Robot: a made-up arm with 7 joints.
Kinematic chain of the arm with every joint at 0, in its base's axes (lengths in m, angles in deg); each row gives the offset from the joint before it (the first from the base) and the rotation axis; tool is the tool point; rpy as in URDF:
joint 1: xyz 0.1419 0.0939 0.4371 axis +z
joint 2: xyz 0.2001 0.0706 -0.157 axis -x
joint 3: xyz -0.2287 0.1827 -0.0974 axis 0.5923 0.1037 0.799
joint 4: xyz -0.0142 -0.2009 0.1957 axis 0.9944 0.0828 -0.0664
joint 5: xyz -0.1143 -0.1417 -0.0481 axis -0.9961 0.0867 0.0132
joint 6: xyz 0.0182 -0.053 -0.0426 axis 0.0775 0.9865 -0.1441
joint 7: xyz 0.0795 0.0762 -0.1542 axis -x
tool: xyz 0.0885 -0.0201 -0.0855 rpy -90 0 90
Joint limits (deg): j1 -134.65..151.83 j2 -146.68..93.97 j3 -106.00..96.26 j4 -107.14..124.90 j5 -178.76..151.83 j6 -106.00..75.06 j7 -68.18..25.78
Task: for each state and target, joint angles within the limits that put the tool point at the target. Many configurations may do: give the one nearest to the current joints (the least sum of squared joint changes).
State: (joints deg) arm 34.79 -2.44 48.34 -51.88 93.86 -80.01 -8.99
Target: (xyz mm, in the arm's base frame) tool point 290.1 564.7 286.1
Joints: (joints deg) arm 60.31 -6.35 72.92 -71.90 99.19 -58.12 -6.15
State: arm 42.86 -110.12 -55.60 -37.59 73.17 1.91 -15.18
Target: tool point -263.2 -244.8 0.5
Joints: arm 19.10 -124.35 -55.20 -25.90 68.46 18.75 -16.86
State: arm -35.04 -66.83 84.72 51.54 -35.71 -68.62 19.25
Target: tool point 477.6 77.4 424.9
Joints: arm -51.24 -76.02 61.04 60.26 -38.55 -52.44 11.15
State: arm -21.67 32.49 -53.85 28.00 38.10 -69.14 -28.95
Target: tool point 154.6 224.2 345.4
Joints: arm -24.50 35.98 -52.65 34.09 39.44 -72.59 -33.56
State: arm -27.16 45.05 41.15 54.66 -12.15 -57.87 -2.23
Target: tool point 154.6 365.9 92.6
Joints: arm 6.86 26.92 53.77 74.19 -4.91 -21.44 -3.99
